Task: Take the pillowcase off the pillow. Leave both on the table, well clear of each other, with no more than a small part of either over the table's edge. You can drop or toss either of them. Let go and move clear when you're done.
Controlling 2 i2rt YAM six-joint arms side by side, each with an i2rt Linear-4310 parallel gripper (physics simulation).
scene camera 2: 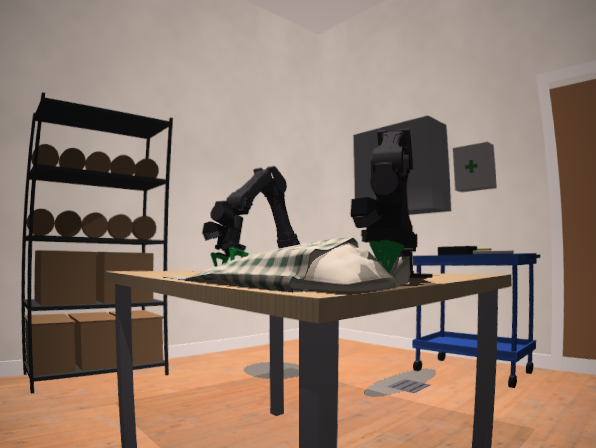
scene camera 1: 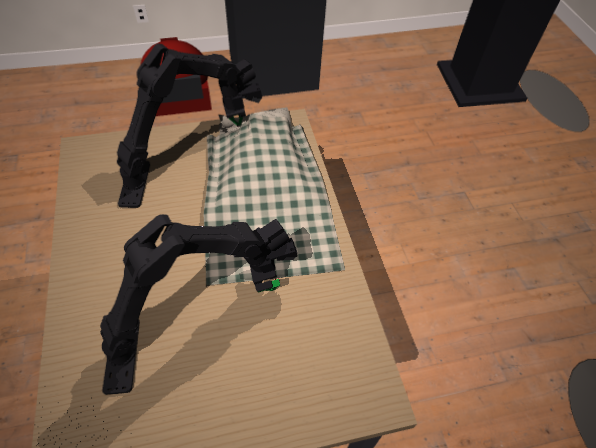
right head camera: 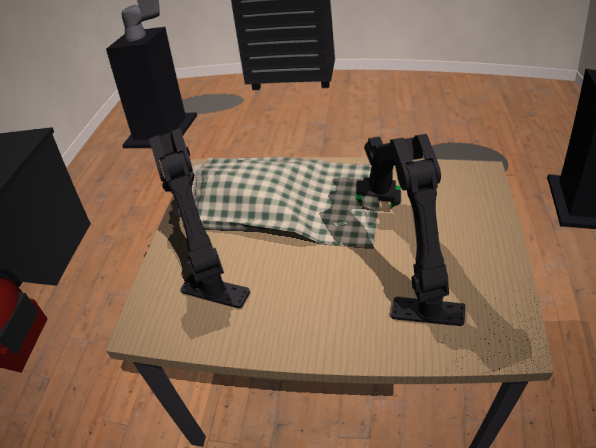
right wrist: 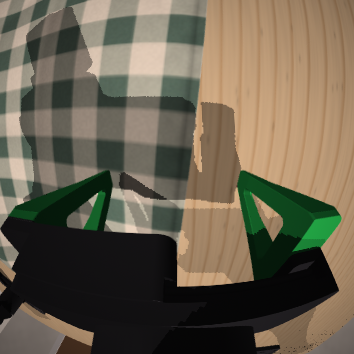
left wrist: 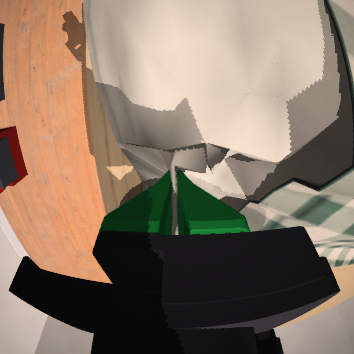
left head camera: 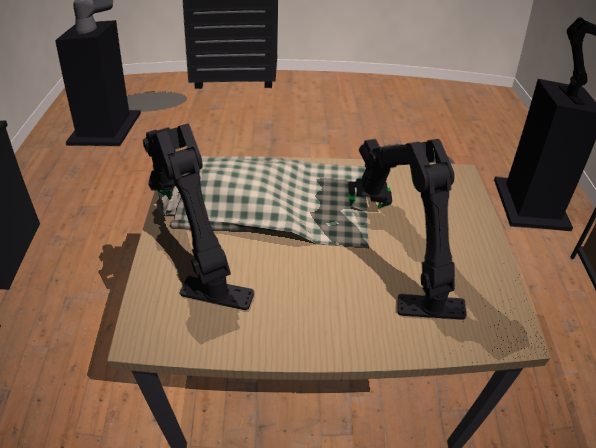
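The green-and-white checked pillowcase [left head camera: 250, 190] [right head camera: 260, 190] [scene camera 1: 265, 190] [scene camera 2: 265, 265] [left wrist: 325, 205] [right wrist: 140, 65] lies on the table and covers most of the pillow. The pale pillow [scene camera 2: 340, 265] [left wrist: 215, 65] sticks out of its open end, at the left in the left head camera. My left gripper [left wrist: 174, 177] [scene camera 2: 387, 270] is shut on the pillow's gathered corner. My right gripper [right wrist: 174, 177] [left head camera: 368, 204] [right head camera: 377, 202] is open at the pillowcase's closed end, one finger over the cloth and the other over bare table. The pillow inside the case is hidden.
The wooden table [left head camera: 300, 310] [right head camera: 300, 310] [scene camera 1: 325, 360] carries both arm bases near its front. The pillow and case lie along its far edge, the pillow end near a corner. A shelf rack [scene camera 2: 169, 210] and a blue cart [scene camera 2: 475, 260] stand beyond the table.
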